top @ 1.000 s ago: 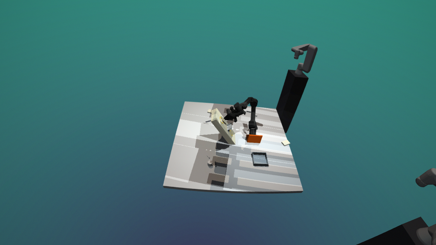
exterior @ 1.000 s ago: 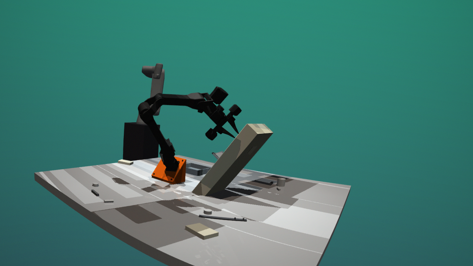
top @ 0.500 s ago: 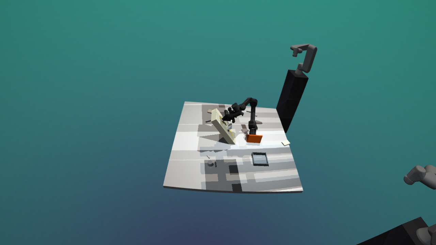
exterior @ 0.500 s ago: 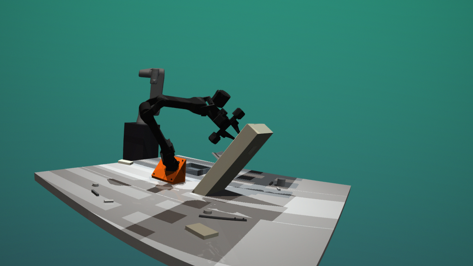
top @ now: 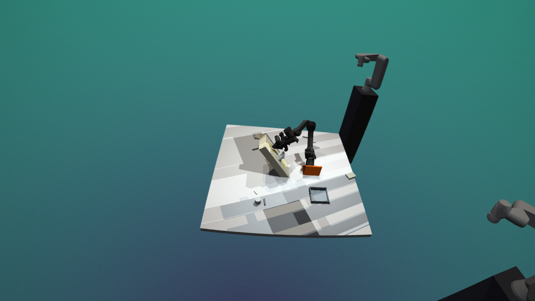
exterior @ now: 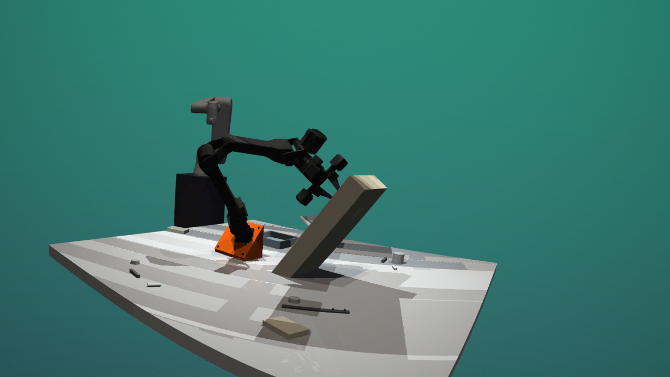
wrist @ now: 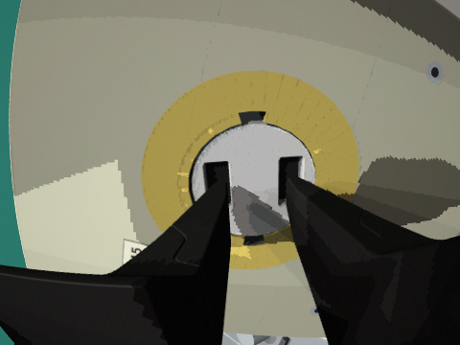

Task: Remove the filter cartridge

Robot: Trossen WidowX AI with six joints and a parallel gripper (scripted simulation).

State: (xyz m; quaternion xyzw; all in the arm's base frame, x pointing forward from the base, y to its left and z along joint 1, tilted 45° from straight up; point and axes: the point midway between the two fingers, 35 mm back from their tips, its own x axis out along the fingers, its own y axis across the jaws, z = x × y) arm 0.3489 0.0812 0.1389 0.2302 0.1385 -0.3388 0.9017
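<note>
My gripper tip is now 20 mm short of the grey round filter cartridge and 10 mm above it. Also, from my gripper tip: dark tray (370 mm behind, 330 mm to the left, 240 mm below); beige service panel (30 mm behind, 90 mm below).
</note>
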